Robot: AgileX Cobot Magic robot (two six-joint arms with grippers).
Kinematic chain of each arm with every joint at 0, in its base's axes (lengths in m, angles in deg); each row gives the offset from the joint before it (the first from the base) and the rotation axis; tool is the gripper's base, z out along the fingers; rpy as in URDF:
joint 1: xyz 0 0 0.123 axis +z
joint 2: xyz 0 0 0 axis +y
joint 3: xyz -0.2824 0 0.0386 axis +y
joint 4: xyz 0.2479 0 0.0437 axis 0.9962 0 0.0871
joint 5: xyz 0 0 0 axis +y
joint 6: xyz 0.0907 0 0.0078 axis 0.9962 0 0.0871
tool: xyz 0 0 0 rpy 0 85 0
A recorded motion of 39 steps. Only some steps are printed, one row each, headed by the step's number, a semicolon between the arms.
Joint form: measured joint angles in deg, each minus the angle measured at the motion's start. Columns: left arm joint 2, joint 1, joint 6, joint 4, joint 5, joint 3; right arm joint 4, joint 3, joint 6, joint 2, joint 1, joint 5.
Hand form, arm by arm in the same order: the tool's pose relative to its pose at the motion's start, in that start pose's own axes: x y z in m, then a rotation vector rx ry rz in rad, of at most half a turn. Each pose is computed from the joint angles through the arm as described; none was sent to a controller.
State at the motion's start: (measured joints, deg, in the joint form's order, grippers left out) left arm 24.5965 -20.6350 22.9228 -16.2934 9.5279 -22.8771; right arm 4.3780 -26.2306 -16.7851 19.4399 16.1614 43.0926
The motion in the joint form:
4: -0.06 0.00 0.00 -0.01 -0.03 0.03; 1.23 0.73 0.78 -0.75 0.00 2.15
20: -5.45 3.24 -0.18 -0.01 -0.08 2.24; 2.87 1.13 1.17 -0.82 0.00 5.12
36: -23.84 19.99 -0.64 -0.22 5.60 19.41; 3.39 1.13 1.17 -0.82 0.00 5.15
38: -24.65 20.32 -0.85 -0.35 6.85 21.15; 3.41 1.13 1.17 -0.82 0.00 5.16
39: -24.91 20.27 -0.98 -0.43 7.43 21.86; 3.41 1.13 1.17 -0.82 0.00 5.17
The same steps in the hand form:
4: 0.0000 0.0000 -0.0002 -0.0002 -0.0010 -0.0001; 0.0064 0.0032 0.0001 -0.0249 0.0314 0.0290
20: 0.0064 0.0033 -0.0150 -0.0631 -0.0504 -0.0049; 0.0121 0.0068 0.0008 -0.0605 0.0811 0.0558
36: 0.0979 0.0029 -0.0369 -0.3153 0.0505 -0.0486; 0.0119 0.0074 0.0008 -0.0668 0.0798 0.0622
38: 0.1091 0.0013 -0.0358 -0.3097 0.0854 -0.0624; 0.0119 0.0074 0.0008 -0.0671 0.0799 0.0624
39: 0.1137 0.0004 -0.0353 -0.3036 0.1014 -0.0693; 0.0119 0.0074 0.0008 -0.0672 0.0800 0.0624

